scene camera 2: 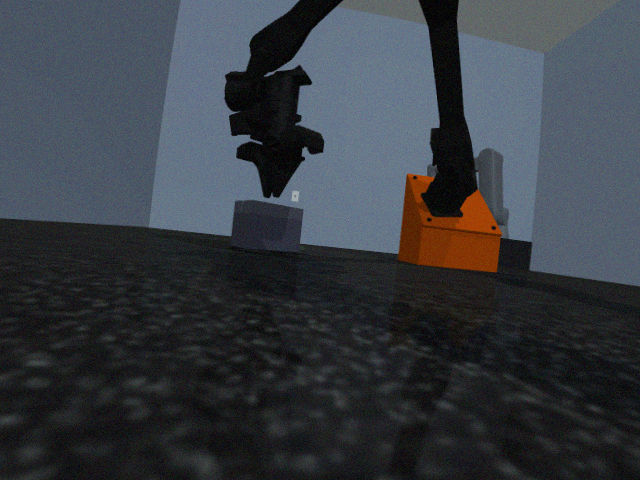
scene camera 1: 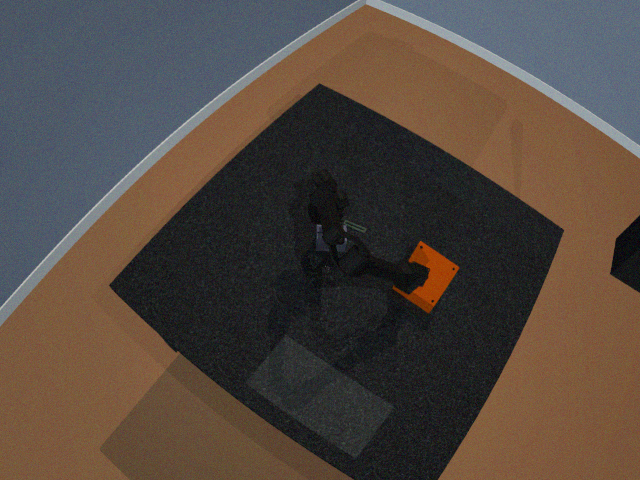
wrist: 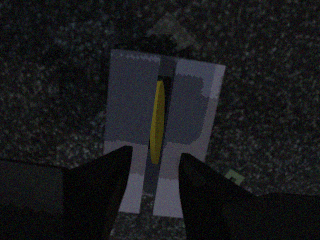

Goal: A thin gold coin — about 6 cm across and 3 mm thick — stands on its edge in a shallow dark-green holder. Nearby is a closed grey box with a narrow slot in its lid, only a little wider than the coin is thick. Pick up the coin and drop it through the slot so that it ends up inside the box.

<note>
I see my gripper [scene camera 2: 271, 197] and a gold coin [wrist: 157, 127].
My gripper also shows in the wrist view [wrist: 156, 157].
</note>
